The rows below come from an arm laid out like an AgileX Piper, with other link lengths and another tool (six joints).
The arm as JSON. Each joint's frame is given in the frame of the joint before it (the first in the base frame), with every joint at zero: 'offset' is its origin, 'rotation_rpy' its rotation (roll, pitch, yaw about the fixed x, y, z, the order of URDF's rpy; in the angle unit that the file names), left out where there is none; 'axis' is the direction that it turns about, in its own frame. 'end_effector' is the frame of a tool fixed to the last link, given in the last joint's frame.
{
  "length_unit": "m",
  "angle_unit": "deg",
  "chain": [
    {
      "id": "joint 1",
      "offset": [
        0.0,
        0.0,
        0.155
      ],
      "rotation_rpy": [
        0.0,
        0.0,
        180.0
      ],
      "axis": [
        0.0,
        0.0,
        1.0
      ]
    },
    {
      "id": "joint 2",
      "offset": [
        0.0,
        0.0,
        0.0
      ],
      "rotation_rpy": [
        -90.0,
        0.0,
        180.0
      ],
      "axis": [
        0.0,
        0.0,
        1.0
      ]
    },
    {
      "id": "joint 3",
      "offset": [
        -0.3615,
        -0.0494,
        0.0
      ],
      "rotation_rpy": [
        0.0,
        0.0,
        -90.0
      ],
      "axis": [
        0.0,
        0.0,
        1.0
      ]
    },
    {
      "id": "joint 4",
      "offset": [
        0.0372,
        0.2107,
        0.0
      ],
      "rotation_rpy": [
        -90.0,
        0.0,
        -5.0
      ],
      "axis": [
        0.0,
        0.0,
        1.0
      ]
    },
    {
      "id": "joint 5",
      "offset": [
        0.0,
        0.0,
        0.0
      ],
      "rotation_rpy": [
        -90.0,
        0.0,
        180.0
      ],
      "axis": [
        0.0,
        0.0,
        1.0
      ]
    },
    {
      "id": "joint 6",
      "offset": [
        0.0,
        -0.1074,
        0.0
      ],
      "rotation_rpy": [
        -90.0,
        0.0,
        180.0
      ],
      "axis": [
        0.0,
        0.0,
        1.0
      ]
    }
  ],
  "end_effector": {
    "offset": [
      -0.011,
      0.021,
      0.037
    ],
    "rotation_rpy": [
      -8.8,
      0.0,
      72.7
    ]
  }
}
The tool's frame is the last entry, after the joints.
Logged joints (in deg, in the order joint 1, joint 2, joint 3, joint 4, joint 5, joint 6), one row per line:
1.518 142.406 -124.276 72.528 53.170 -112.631
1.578 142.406 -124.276 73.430 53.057 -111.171
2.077 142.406 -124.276 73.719 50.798 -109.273
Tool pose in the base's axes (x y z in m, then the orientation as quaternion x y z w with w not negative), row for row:
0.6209 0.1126 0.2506 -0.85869 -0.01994 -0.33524 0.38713
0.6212 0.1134 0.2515 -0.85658 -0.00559 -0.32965 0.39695
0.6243 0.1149 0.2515 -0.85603 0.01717 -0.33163 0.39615
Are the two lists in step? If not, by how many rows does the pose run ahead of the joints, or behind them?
They are in step.
